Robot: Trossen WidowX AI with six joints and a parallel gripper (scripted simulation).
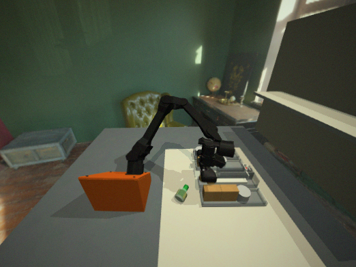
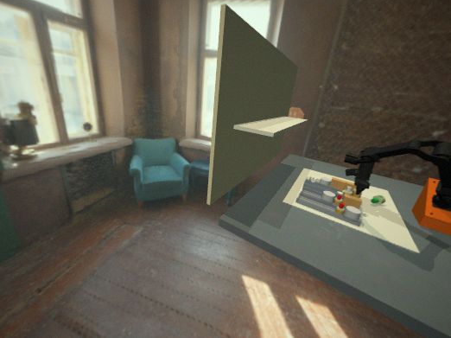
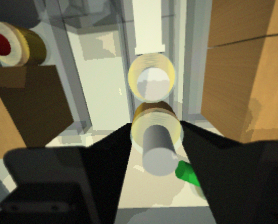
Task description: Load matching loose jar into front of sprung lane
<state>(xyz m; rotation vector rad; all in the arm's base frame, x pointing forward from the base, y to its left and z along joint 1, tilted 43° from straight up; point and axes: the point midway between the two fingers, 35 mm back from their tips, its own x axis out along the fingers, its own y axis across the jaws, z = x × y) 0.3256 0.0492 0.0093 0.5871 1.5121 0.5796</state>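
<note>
Now: gripper tip 70 mm short of the cream mat, 30 mm to the left of it and 60 mm above it. Also, from my gripper tip: shelf (510 mm ahead, 10 mm to the right, 310 mm above); then grey lane rack (150 mm ahead, 30 mm to the left, 40 mm below); then pale pusher plate (150 mm ahead, 30 mm to the left, 10 mm below).
</note>
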